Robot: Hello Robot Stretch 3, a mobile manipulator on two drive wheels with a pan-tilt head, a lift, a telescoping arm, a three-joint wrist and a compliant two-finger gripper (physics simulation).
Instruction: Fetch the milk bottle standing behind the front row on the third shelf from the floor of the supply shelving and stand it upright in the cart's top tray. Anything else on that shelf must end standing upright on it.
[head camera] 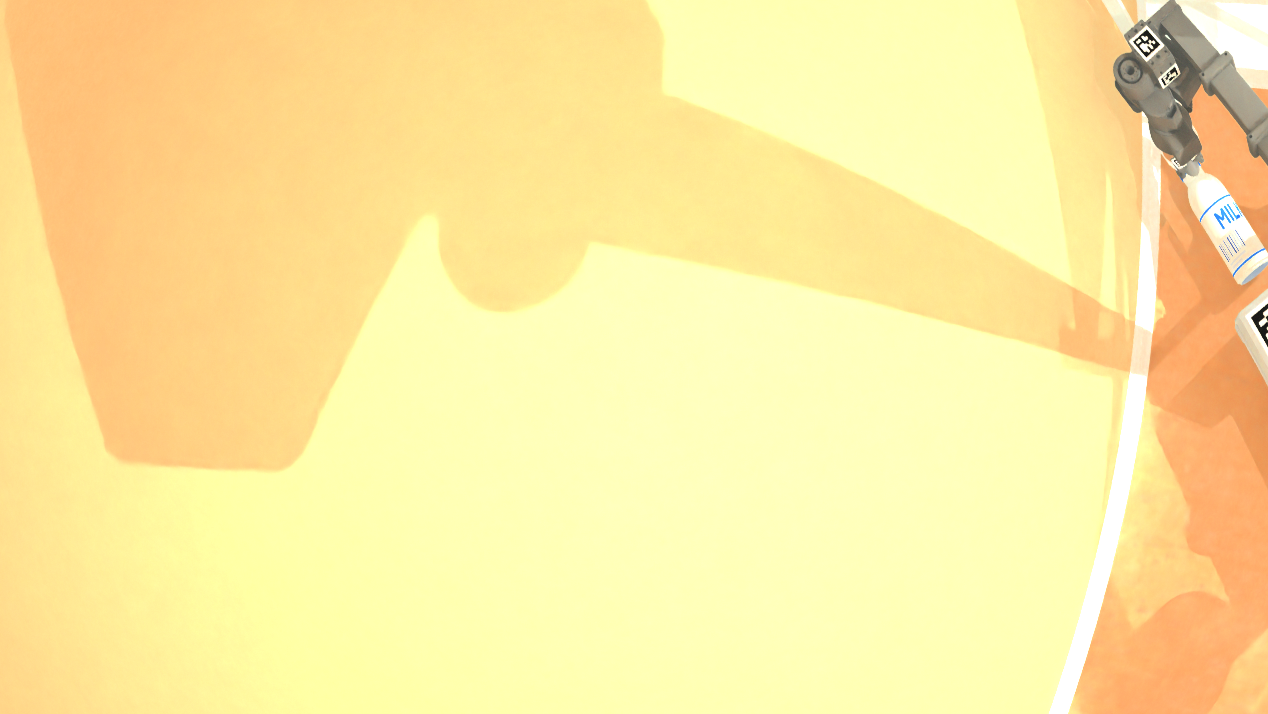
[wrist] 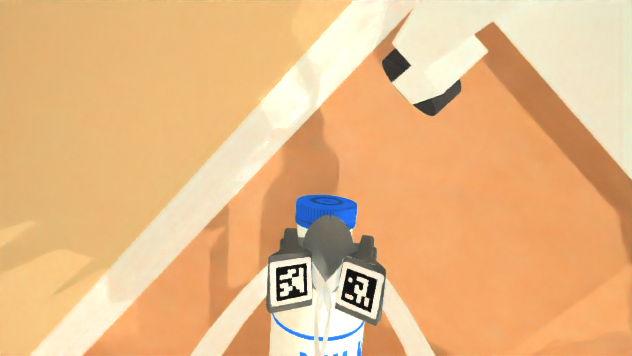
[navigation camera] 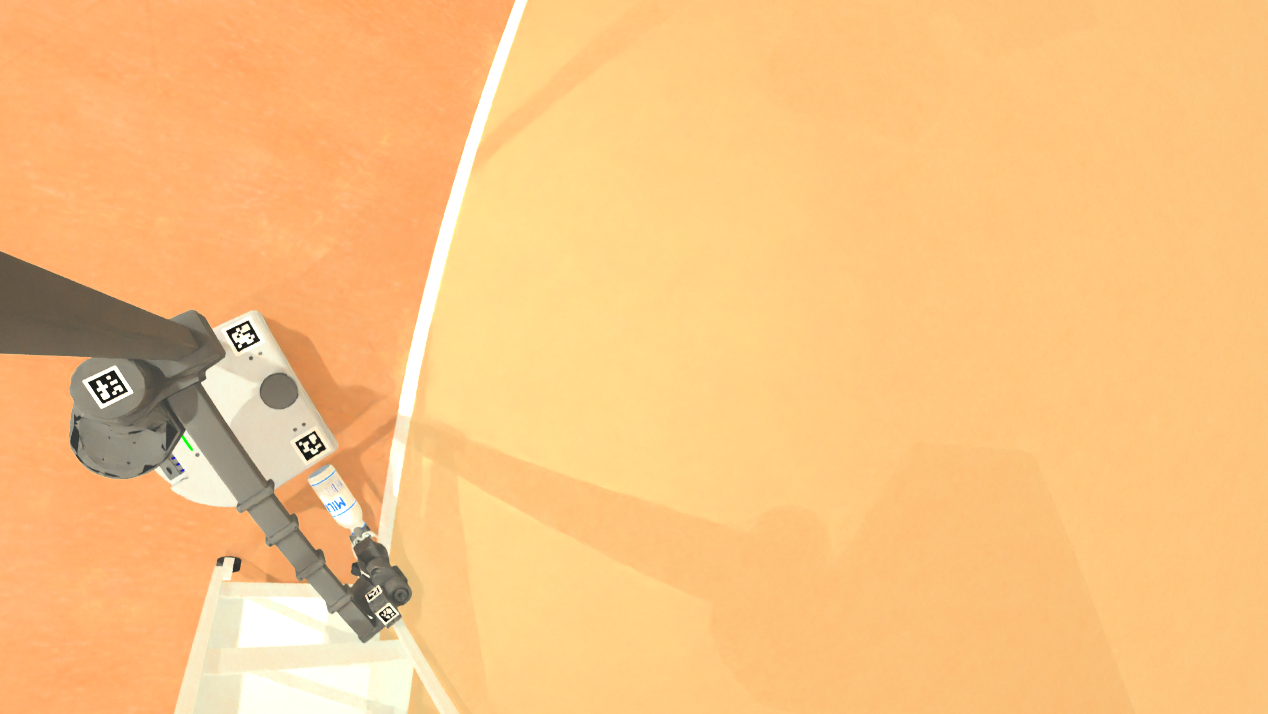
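Observation:
The milk bottle is white with a blue cap and blue lettering. It stands on the orange floor between my base and the cart. My gripper hangs just over the cap. Its two fingers are pressed together in front of the cap, with the bottle below them and nothing between them.
The white cart stands close behind the gripper, with one black caster showing in the wrist view. A white line divides the orange floor from a large pale yellow area.

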